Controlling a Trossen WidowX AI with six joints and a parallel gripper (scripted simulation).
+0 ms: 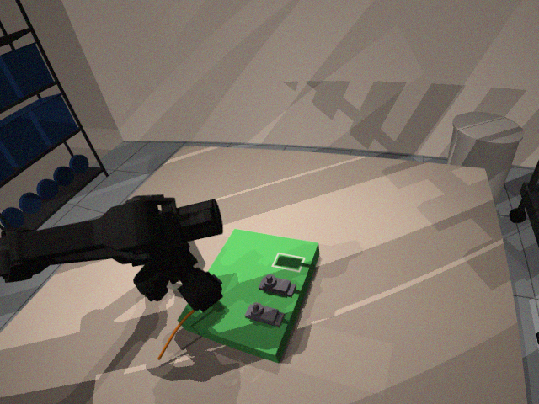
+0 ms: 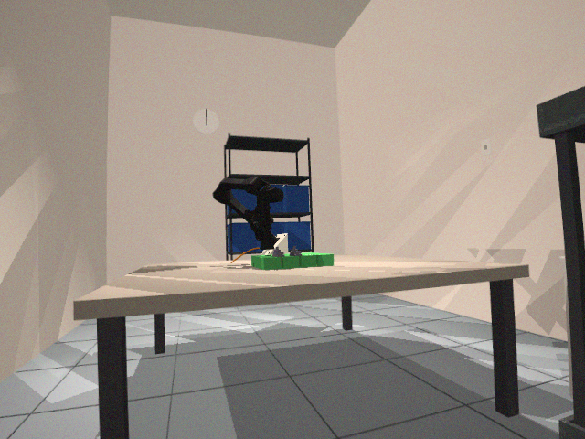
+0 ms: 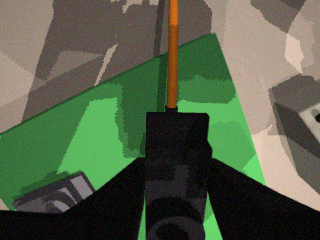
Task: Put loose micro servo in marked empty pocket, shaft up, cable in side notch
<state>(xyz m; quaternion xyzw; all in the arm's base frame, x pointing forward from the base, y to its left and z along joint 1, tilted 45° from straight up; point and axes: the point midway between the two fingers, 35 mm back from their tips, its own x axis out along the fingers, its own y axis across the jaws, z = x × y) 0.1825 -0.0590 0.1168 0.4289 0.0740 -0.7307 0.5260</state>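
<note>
Right now my gripper tip is 30 mm short of the green deck, 100 mm to the right of it and 100 mm above it.
</note>
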